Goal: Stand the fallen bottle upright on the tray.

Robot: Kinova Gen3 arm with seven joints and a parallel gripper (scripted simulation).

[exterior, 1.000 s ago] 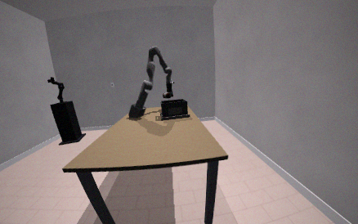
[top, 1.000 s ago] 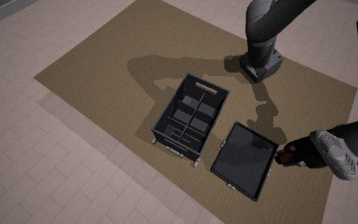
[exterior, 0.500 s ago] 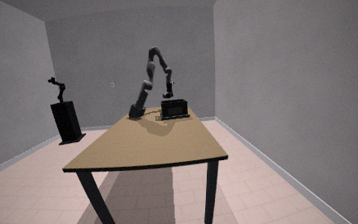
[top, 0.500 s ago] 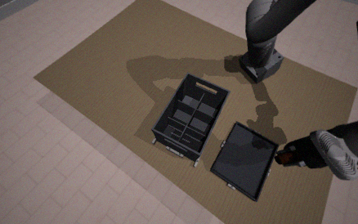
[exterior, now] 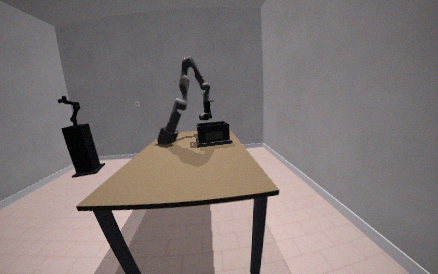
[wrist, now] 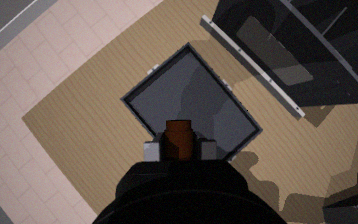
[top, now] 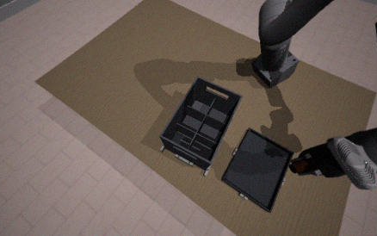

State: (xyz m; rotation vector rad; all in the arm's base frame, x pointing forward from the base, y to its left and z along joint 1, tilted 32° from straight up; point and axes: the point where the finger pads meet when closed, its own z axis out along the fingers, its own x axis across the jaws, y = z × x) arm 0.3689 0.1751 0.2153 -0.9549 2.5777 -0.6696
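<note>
Now: hand 4 cm to the right of the brown bottle, 3 cm past it and 1 cm above it. Also, from my hand: dark flat tray (19 cm below, 4 cm to the right, 1 cm behind); then dark crate (30 cm to the right, 12 cm below, 8 cm behind).
</note>
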